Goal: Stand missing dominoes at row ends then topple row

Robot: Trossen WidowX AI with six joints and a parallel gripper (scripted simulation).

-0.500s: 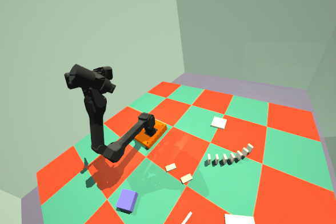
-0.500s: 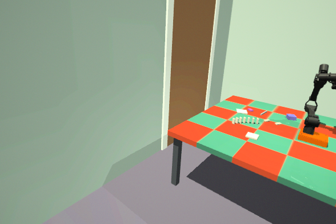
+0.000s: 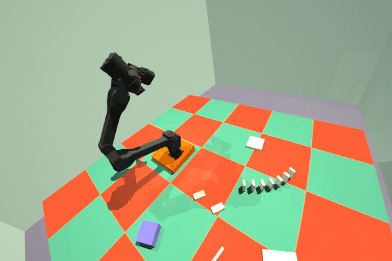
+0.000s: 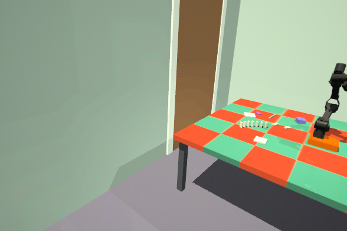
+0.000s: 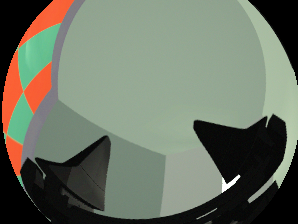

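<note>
My gripper tip is now 55 cm short of the thin stick, 50 cm above it and 30 cm to the left of it. Also, from my gripper tip: purple block: 49 cm below, 35 cm to the right, 33 cm ahead; then white card: 50 cm below, 48 cm ahead, 27 cm to the left; then small purple piece: 68 cm ahead, 50 cm below, 29 cm to the right.
</note>
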